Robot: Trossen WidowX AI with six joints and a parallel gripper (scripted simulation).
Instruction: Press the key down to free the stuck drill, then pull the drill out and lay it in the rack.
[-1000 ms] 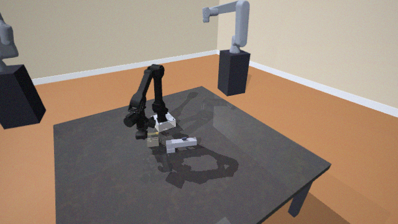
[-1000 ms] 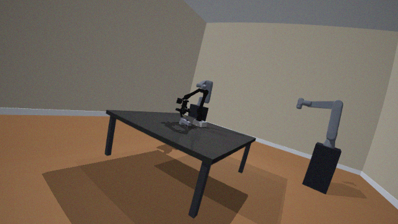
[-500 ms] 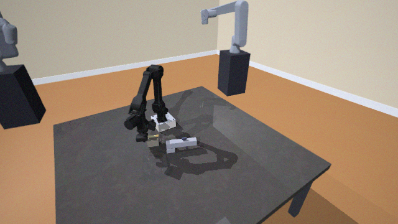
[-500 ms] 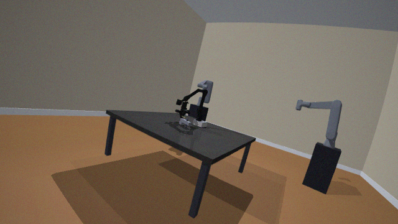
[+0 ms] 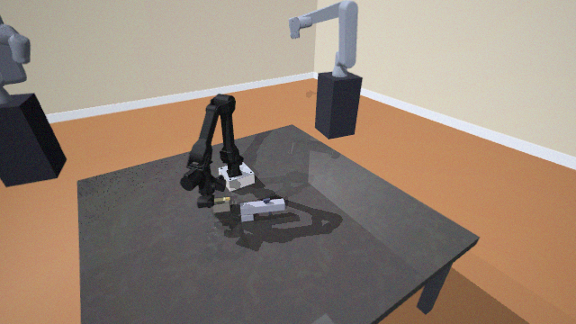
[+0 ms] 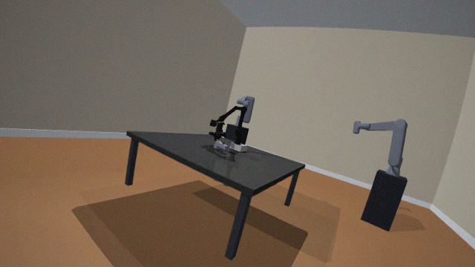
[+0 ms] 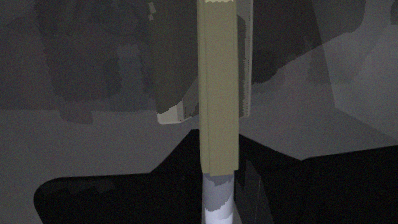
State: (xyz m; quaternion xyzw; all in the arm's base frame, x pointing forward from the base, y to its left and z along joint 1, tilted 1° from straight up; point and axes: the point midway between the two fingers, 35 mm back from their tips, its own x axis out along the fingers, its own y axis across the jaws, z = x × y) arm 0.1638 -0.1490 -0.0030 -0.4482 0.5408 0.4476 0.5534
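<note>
The drill lies 4 cm to the left of my gripper tip, 3 cm above it and 1 cm ahead of it. Round my gripper tip: small key (22 cm to the left, 12 cm ahead, 3 cm above); rack (5 cm to the left, 1 cm ahead); grey housing block (20 cm to the left, 11 cm ahead, 2 cm above).
</note>
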